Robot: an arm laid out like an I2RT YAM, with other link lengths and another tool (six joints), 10 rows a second.
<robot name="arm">
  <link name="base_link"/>
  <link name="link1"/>
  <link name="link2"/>
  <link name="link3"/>
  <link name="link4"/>
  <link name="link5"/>
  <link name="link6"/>
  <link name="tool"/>
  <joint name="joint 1" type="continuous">
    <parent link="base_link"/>
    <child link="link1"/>
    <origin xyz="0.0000 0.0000 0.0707"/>
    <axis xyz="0 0 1"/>
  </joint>
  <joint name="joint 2" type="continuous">
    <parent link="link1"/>
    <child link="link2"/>
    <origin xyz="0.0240 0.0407 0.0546"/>
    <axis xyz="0 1 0"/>
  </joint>
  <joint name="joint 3" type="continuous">
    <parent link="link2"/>
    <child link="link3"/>
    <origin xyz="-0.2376 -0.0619 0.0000"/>
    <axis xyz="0 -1 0"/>
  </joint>
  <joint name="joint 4" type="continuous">
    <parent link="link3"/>
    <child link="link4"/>
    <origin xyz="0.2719 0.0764 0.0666"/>
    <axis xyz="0 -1 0"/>
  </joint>
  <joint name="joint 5" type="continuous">
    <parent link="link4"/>
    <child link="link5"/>
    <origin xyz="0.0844 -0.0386 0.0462"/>
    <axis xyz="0 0 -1"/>
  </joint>
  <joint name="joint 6" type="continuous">
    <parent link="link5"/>
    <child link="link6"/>
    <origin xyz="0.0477 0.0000 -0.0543"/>
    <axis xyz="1 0 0"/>
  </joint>
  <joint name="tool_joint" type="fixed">
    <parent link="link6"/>
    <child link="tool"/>
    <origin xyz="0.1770 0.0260 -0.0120" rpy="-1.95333 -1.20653 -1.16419"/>
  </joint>
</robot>
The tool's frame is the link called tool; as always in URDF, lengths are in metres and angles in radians. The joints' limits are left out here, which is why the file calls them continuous.
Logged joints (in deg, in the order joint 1, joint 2, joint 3, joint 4, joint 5, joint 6), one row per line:
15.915, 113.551, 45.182, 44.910, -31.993, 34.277
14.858, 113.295, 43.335, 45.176, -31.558, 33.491
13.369, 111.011, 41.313, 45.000, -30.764, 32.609
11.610, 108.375, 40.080, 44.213, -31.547, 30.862
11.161, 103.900, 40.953, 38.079, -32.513, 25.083
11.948, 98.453, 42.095, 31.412, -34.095, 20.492
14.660, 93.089, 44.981, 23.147, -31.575, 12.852
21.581, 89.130, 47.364, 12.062, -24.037, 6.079
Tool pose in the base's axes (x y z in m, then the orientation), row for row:
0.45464, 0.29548, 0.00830, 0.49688, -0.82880, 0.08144, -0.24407
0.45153, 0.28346, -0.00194, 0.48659, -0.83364, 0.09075, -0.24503
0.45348, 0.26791, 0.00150, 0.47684, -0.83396, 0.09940, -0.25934
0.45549, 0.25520, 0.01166, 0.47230, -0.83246, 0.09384, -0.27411
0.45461, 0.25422, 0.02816, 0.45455, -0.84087, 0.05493, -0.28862
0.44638, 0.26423, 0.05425, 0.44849, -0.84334, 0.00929, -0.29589
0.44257, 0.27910, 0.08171, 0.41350, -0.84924, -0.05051, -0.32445
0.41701, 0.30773, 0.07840, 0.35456, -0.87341, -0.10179, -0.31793
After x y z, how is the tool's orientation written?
As a quaternion, w x y z.
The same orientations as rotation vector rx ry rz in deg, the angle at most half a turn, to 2 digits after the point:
-115.00, 11.30, -33.87
-116.19, 12.65, -34.15
-116.74, 13.91, -36.30
-116.76, 13.16, -38.45
-118.88, 7.77, -40.80
-119.55, 1.32, -41.95
-122.33, -7.28, -46.73
-129.34, -15.07, -47.08

